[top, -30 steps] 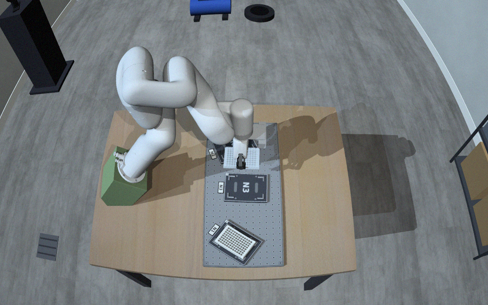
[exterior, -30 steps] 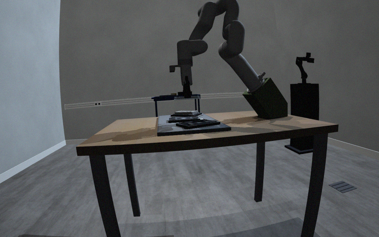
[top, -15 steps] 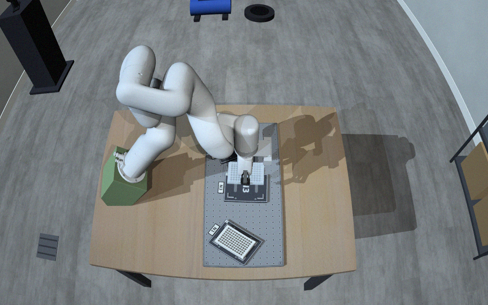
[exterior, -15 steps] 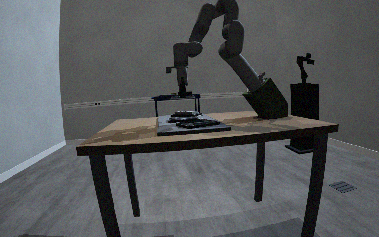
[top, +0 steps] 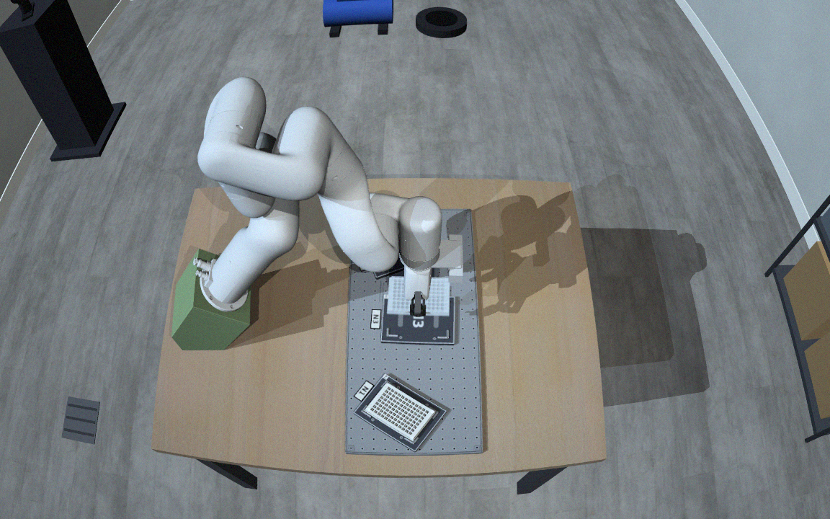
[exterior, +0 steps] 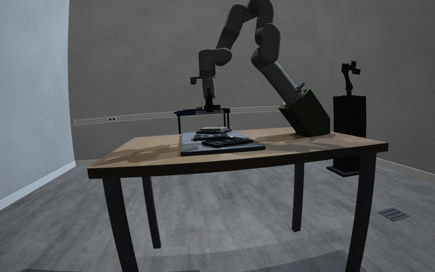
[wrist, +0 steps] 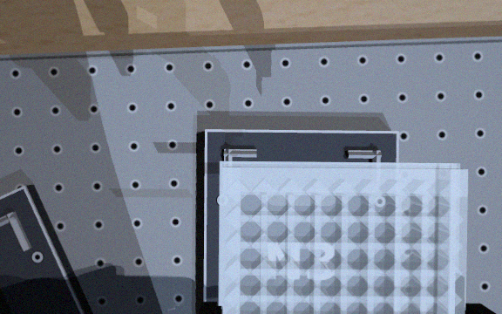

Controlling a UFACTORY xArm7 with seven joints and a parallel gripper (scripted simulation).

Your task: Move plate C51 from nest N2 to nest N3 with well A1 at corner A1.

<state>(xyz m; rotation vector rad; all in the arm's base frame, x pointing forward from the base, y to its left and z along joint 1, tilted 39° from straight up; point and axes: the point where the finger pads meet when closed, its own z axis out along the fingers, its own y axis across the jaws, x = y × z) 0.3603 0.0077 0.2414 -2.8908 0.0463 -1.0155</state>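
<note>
Now: hand 13 cm above the nest N3 base. From my hand the other things lie so: nest N1: 3 cm behind, 23 cm to the right, 13 cm below; then plate: 1 cm below; then nest N2: 5 cm behind, 19 cm to the left, 13 cm below.
</note>
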